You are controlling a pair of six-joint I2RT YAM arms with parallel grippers.
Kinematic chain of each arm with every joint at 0, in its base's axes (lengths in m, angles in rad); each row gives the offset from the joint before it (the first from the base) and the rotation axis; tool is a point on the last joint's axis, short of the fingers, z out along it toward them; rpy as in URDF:
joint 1: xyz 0 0 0.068 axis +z
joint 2: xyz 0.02 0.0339 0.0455 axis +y
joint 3: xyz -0.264 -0.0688 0 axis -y
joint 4: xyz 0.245 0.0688 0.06 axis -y
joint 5: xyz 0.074 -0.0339 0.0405 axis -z
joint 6: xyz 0.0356 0 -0.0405 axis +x
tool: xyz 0 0 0 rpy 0 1.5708 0
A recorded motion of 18 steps. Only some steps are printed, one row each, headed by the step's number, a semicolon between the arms.
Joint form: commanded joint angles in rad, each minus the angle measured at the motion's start. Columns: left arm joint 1, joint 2, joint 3, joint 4, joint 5, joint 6; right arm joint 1, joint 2, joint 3, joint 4, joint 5, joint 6.
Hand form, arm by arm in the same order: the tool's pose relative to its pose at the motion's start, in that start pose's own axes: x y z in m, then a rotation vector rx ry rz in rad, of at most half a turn. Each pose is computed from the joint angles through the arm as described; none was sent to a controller.
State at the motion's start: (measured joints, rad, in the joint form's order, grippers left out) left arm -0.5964 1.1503 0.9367 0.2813 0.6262 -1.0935; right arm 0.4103 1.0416 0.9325 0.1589 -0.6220 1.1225
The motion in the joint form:
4: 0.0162 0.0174 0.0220 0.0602 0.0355 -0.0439; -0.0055 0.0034 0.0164 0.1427 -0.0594 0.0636
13: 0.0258 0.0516 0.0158 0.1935 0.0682 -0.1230; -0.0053 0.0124 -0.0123 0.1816 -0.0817 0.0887
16: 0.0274 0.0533 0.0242 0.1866 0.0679 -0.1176; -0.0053 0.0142 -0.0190 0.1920 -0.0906 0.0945
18: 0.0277 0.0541 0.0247 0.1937 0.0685 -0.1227; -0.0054 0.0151 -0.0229 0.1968 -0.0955 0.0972
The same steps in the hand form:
4: -0.0086 -0.0060 0.0010 0.0542 -0.0050 -0.0037; -0.0072 0.0181 -0.0013 -0.1346 -0.0007 -0.0315
13: -0.0142 -0.0053 0.0051 0.1289 -0.0105 -0.0231; -0.0043 0.0102 0.0009 -0.1433 0.0217 -0.0086
16: -0.0156 -0.0066 0.0053 0.1279 -0.0124 -0.0177; -0.0035 0.0086 0.0013 -0.1477 0.0298 -0.0045
18: -0.0160 -0.0071 0.0054 0.1328 -0.0140 -0.0185; -0.0030 0.0076 0.0015 -0.1493 0.0345 -0.0022

